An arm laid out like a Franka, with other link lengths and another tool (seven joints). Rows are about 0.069 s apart.
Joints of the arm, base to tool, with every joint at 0 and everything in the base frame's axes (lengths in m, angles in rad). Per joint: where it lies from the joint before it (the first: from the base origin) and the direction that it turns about. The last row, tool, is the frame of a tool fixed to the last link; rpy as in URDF.
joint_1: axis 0 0 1 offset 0.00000 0.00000 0.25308
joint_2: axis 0 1 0 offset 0.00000 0.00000 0.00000
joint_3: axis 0 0 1 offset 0.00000 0.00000 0.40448
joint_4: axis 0 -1 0 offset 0.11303 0.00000 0.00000
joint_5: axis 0 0 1 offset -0.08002 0.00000 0.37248
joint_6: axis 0 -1 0 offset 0.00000 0.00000 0.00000
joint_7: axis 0 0 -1 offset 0.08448 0.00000 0.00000
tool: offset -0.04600 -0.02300 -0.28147 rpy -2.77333 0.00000 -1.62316
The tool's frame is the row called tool.
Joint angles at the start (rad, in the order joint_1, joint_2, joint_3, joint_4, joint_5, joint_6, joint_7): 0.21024 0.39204 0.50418 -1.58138 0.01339 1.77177 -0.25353
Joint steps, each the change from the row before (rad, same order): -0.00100 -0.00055 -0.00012 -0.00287 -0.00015 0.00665 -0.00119; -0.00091 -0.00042 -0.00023 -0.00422 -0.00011 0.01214 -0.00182; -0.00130 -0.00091 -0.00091 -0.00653 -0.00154 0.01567 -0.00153; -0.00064 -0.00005 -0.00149 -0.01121 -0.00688 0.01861 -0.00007; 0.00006 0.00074 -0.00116 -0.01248 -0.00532 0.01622 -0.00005
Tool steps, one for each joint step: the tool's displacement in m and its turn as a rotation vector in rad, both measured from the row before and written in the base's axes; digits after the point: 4 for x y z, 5 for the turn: 0.0011 0.0001 -0.0008 0.00256 -0.00360 -0.00068; 0.0019 0.0009 -0.0013 0.00519 -0.00667 -0.00093; 0.0026 0.0003 -0.0020 0.00471 -0.00905 -0.00197; 0.0026 -0.0009 -0.0043 -0.00073 -0.01022 -0.00096; 0.0009 -0.0008 -0.0052 -0.00190 -0.00561 0.00030
